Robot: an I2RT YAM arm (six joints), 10 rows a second.
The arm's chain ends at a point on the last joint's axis. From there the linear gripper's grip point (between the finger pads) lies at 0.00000 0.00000 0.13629 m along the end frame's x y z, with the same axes.
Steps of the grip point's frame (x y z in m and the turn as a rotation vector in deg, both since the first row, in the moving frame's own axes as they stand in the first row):
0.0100 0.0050 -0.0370 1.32 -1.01 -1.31
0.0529 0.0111 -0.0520 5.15 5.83 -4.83
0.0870 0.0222 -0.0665 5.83 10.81 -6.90
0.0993 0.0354 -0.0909 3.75 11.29 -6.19
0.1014 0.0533 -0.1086 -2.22 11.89 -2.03
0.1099 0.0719 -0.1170 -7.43 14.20 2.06
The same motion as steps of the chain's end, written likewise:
0.0124 0.0081 -0.0369 1.32 -1.01 -1.31
0.0396 0.0239 -0.0507 5.15 5.83 -4.83
0.0624 0.0375 -0.0634 5.83 10.81 -6.90
0.0732 0.0457 -0.0880 3.75 11.29 -6.19
0.0732 0.0486 -0.1056 -2.22 11.89 -2.03
0.0769 0.0539 -0.1117 -7.43 14.20 2.06

